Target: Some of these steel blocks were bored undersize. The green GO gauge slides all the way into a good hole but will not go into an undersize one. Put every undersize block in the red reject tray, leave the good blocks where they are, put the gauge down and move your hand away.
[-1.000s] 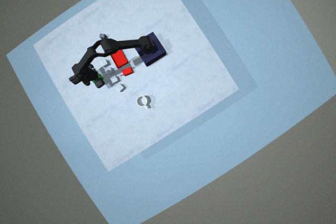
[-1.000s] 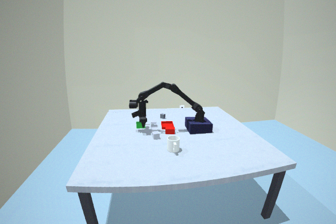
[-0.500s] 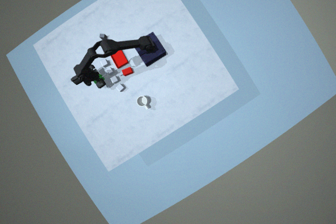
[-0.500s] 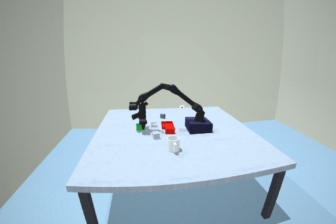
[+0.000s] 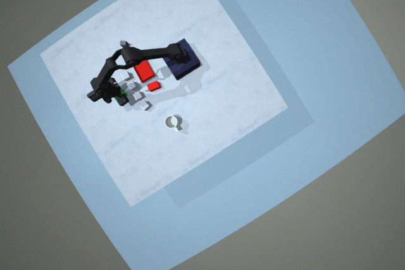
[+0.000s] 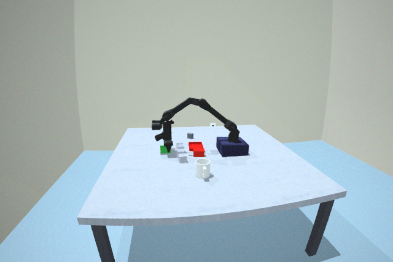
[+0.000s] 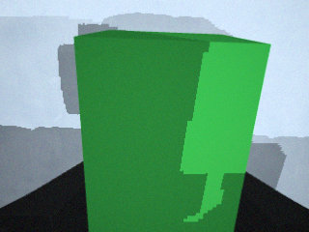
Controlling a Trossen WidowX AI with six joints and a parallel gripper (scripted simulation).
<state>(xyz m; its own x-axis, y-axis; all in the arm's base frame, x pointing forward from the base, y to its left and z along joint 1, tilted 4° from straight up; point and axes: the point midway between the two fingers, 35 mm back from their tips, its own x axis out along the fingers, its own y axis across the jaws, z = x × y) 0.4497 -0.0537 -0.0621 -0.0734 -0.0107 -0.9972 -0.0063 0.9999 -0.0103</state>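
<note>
Right now my gripper tip is 1 cm past the green GO gauge and 2 cm below it. From my gripper tip the other things lie so: red reject tray (20 cm behind, 5 cm to the right); red block (17 cm behind, 8 cm to the left, 1 cm above); grey cube (20 cm behind, 28 cm to the right, 1 cm above).
</note>
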